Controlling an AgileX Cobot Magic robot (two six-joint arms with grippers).
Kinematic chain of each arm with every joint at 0, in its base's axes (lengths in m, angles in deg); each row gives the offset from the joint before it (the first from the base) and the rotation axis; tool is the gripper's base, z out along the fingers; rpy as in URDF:
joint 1: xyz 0 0 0.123 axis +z
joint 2: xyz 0 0 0 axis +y
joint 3: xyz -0.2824 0 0.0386 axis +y
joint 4: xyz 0.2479 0 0.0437 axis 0.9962 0 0.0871
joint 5: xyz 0 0 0 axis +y
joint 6: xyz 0.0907 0 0.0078 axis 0.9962 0 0.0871
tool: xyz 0 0 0 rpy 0 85 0
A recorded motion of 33 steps. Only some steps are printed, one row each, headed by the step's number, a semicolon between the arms.
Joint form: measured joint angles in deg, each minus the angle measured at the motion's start. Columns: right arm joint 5, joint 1, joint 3, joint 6, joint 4, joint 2; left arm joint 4, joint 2, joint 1, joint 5, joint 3, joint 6.
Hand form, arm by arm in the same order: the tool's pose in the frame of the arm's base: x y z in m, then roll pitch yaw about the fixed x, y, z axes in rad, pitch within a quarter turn. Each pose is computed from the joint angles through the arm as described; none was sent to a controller.
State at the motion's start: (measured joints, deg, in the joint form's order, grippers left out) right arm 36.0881 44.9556 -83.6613 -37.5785 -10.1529 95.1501; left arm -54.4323 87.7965 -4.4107 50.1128 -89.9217 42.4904
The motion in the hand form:
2: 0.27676 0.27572 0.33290 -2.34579 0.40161 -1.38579; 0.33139 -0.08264 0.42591 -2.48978 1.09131 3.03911
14: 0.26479 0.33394 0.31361 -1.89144 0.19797 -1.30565; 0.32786 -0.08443 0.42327 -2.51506 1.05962 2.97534
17: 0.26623 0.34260 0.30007 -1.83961 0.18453 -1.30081; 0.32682 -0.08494 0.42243 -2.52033 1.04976 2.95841
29: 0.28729 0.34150 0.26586 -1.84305 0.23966 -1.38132; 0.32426 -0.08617 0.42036 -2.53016 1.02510 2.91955
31: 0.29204 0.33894 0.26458 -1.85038 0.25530 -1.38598; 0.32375 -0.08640 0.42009 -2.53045 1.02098 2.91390
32: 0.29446 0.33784 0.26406 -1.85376 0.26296 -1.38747; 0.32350 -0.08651 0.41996 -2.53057 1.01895 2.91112
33: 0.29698 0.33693 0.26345 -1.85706 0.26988 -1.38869; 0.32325 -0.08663 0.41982 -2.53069 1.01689 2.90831
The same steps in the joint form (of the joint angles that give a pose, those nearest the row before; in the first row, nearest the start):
2: 0.38 2.79 -1.50 6.10 -10.89 1.65; 0.15 0.04 0.00 0.16 -0.01 0.00
14: 2.47 14.18 -0.75 51.56 -69.93 9.49; 0.65 0.07 0.00 3.20 -0.05 0.00
17: 3.72 14.92 0.03 59.16 -78.01 11.81; 0.76 0.08 0.00 4.10 -0.05 0.00
29: 5.23 12.70 0.98 71.01 -83.99 16.47; 1.01 0.13 0.00 6.32 -0.04 0.00
31: 4.27 11.86 0.95 71.84 -84.06 16.61; 1.01 0.13 0.00 6.71 -0.04 0.00
32: 3.76 11.44 0.87 72.22 -84.10 16.70; 1.01 0.13 0.00 6.90 -0.04 0.00
33: 3.25 11.02 0.74 72.53 -84.13 16.84; 1.02 0.13 0.00 7.10 -0.04 0.00

